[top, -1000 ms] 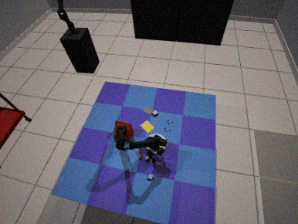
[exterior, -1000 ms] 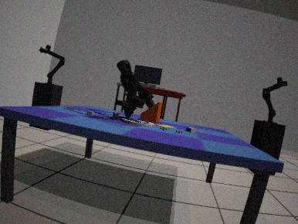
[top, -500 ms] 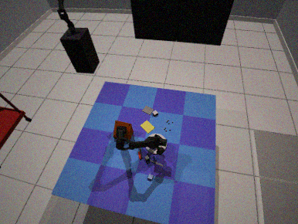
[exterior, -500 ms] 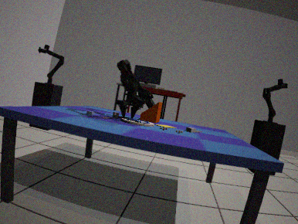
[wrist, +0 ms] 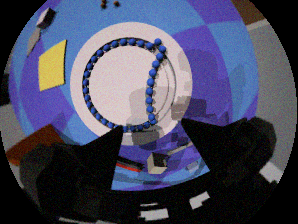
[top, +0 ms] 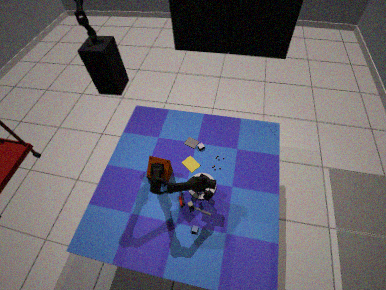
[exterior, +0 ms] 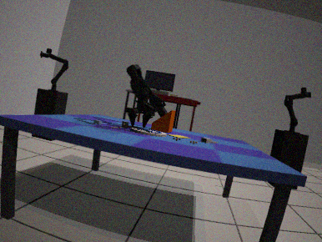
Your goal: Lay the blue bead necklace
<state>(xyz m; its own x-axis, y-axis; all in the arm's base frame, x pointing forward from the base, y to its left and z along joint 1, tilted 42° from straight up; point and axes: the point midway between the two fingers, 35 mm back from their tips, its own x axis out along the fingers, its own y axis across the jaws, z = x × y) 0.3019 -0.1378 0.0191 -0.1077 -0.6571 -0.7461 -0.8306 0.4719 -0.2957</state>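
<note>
Right now the round white bead board is 60 mm to the left of my gripper tip and 10 mm below it. Also, from my gripper tip: red-handled tool: 120 mm behind, 50 mm to the right, 20 mm below; small cube: 240 mm to the right, 10 mm below; thin pale stick: 120 mm to the right, 30 mm ahead, 20 mm below.
</note>
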